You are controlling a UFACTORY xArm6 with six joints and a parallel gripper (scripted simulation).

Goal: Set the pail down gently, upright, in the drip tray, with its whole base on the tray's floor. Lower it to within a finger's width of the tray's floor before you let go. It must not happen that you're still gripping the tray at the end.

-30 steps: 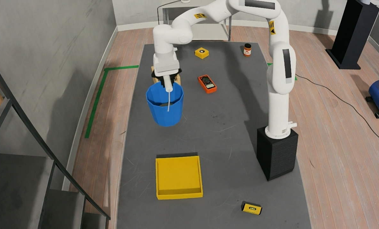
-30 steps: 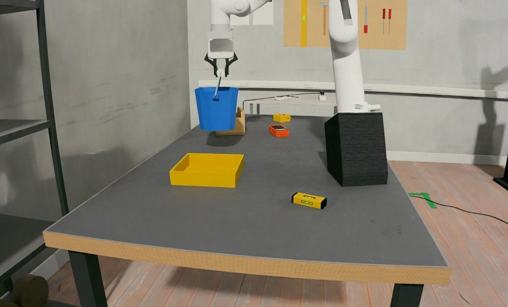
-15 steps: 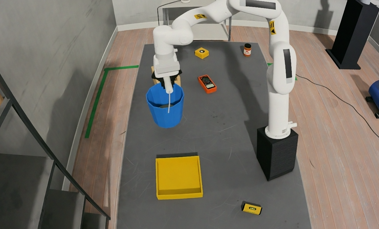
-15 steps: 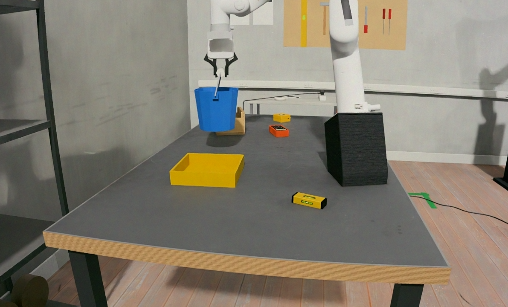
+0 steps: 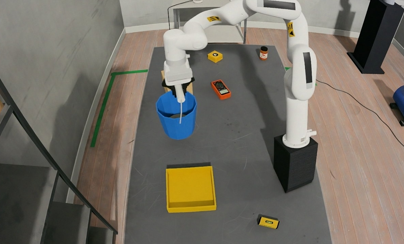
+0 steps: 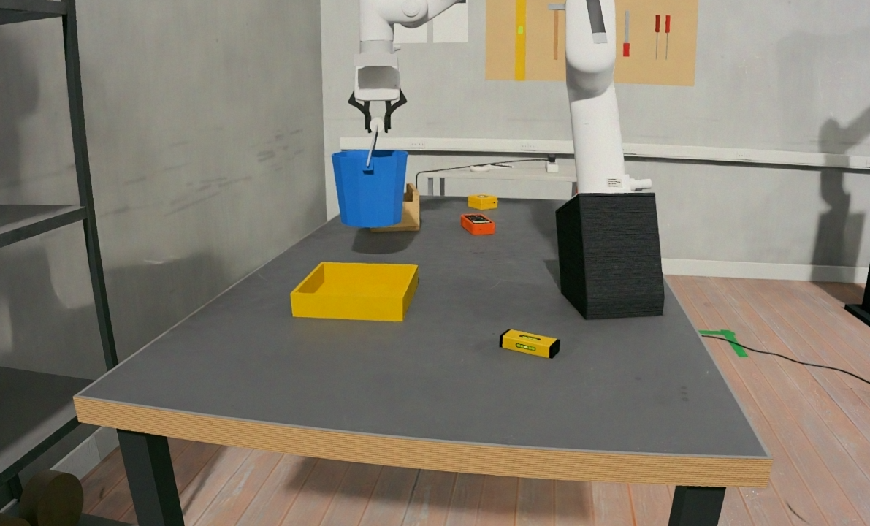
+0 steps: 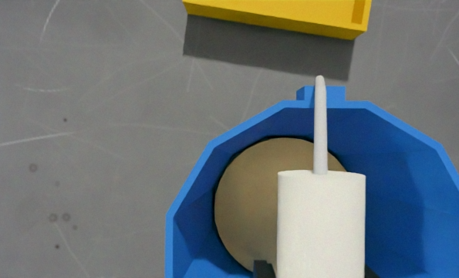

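Now: hand 90 mm above the blue pail and 10 mm short of it. The rest, counted from my hand: white bail handle: 30 mm below, 10 mm ahead; then wooden crate: 350 mm to the right, 270 mm below, 30 mm ahead; then yellow drip tray: 300 mm below, 290 mm to the left, 10 mm behind.
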